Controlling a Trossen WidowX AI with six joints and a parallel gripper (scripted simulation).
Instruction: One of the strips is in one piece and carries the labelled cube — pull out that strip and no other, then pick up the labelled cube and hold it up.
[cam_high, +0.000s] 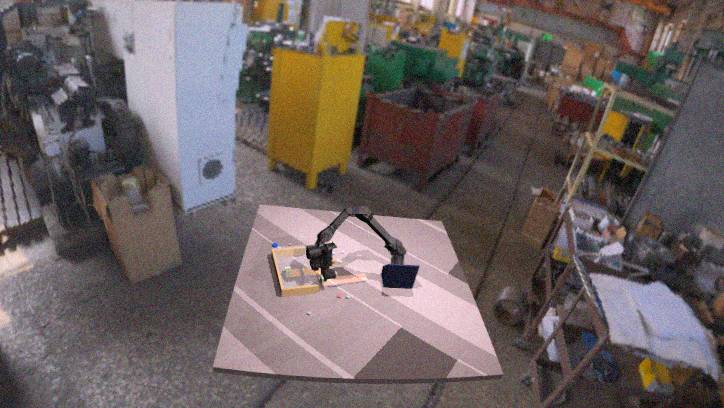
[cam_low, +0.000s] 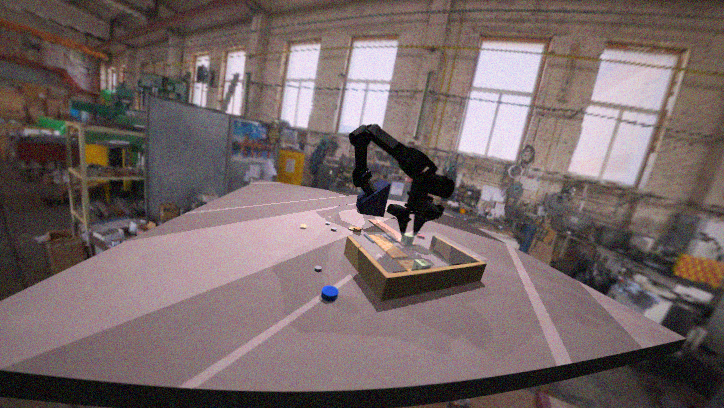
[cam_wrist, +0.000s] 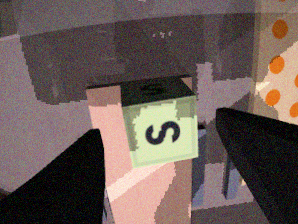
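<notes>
The pale strip lies 110 mm behind my gripper tip, 40 mm to the right of it and 30 mm below it. From my gripper tip the other things lie so: blue disc (320 mm ahead, 240 mm to the right, 30 mm below).
</notes>
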